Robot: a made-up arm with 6 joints.
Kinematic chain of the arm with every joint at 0, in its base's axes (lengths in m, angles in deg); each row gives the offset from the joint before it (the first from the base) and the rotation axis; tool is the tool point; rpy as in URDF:
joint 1: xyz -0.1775 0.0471 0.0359 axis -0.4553 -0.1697 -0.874
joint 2: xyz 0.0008 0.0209 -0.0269 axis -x
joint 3: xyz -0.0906 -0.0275 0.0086 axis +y
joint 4: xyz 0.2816 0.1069 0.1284 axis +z
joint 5: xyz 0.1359 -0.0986 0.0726 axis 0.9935 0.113 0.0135
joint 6: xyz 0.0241 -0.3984 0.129 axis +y
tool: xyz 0.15 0.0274 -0.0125 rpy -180 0 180
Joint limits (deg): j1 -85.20..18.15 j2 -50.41..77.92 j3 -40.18..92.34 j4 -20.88..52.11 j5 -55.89..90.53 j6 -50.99..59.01
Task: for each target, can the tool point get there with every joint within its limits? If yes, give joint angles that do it. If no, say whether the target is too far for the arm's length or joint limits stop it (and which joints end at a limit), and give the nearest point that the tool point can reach.
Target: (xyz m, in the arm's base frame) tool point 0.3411 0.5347 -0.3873
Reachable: yes | joints -18.39 -30.00 75.88 34.15 -35.44 -37.24
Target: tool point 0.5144 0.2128 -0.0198
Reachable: yes | joints -34.72 1.44 39.69 0.94 -41.60 13.49
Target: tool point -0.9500 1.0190 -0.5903
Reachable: no: too far | nearest point -0.6879 0.6906 -0.3769 | short by 0.471 m
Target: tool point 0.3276 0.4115 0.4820
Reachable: yes | joints -9.83 63.72 5.45 4.17 -19.15 -35.42
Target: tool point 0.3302 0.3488 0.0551
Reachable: yes | joints -28.20 1.09 -17.00 35.99 77.23 11.98
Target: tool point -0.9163 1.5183 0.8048
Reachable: no: too far | nearest point -0.5498 0.7964 0.4333 | short by 0.891 m
